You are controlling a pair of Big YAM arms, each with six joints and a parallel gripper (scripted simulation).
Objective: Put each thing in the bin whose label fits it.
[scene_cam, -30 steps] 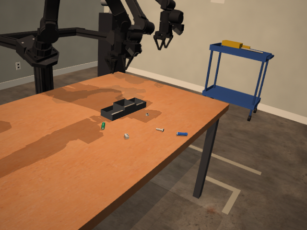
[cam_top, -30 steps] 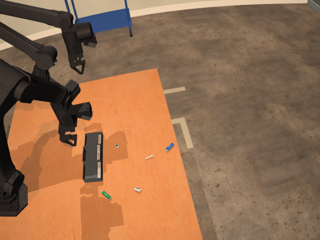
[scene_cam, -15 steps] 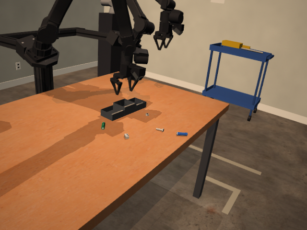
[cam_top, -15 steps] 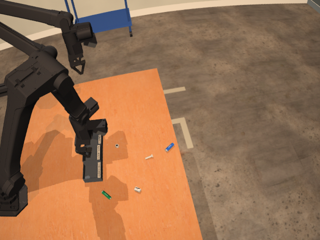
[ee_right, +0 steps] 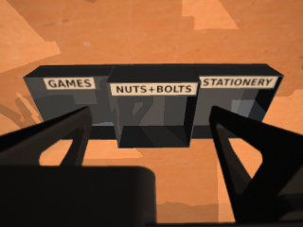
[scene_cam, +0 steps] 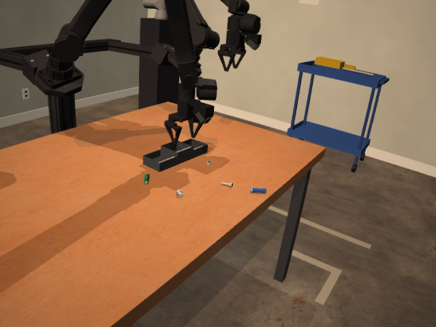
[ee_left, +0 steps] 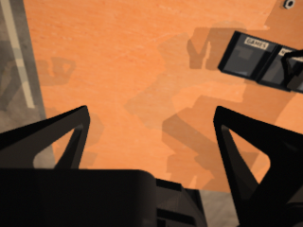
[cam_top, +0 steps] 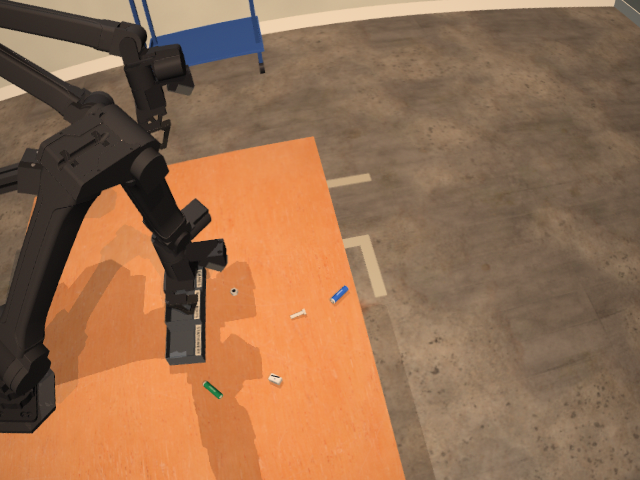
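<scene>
Right now my right hand is 17 cm short of the pencil sharpener, 18 cm to the left of it and 7 cm above it. From my right hand the other things lie so: bolt 23 cm ahead, 2 cm to the right, 8 cm below; green battery 4 cm ahead, 20 cm to the right, 8 cm below; nut 8 cm ahead, 5 cm to the left, 8 cm below.
</scene>
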